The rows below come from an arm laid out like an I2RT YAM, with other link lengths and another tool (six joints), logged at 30 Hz.
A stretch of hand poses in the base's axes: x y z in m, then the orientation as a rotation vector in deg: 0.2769, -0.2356, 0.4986, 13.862, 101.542, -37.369; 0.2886, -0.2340, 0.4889, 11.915, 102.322, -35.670; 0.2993, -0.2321, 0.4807, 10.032, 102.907, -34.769; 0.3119, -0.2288, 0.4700, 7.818, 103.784, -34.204; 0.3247, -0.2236, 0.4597, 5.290, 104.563, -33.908; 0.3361, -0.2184, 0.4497, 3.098, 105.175, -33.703; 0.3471, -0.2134, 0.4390, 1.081, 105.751, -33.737; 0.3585, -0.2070, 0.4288, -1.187, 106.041, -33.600; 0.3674, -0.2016, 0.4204, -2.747, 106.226, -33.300; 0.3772, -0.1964, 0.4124, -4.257, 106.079, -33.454
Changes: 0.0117, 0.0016, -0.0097, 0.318, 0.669, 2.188; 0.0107, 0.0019, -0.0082, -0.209, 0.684, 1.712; 0.0126, 0.0033, -0.0107, -0.510, 1.113, 1.714; 0.0128, 0.0052, -0.0103, -0.861, 1.158, 1.775; 0.0114, 0.0052, -0.0100, -0.792, 0.975, 1.506; 0.0110, 0.0050, -0.0107, -0.871, 0.965, 1.255; 0.0114, 0.0064, -0.0102, -0.938, 0.738, 1.545; 0.0089, 0.0054, -0.0084, -0.509, 0.478, 1.168; 0.0098, 0.0052, -0.0080, -0.857, 0.221, 0.947
